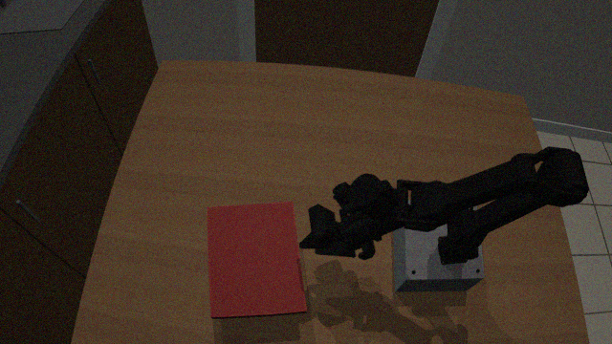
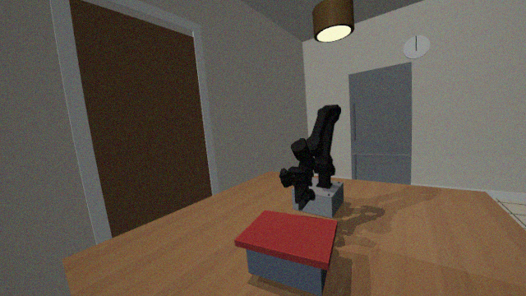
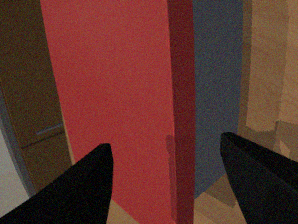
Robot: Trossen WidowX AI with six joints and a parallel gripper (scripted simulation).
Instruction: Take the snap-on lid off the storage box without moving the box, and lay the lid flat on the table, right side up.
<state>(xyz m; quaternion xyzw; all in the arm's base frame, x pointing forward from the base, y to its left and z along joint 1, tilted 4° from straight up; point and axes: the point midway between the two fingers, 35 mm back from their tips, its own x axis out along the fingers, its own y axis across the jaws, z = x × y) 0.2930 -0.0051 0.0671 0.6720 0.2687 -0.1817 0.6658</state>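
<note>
Right now my gripper tip is 110 mm short of the red lid, 30 mm above it and 10 mm to the right of it. Round my gripper tip: blue-grey storage box 110 mm ahead, 80 mm below, 10 mm to the left.
</note>
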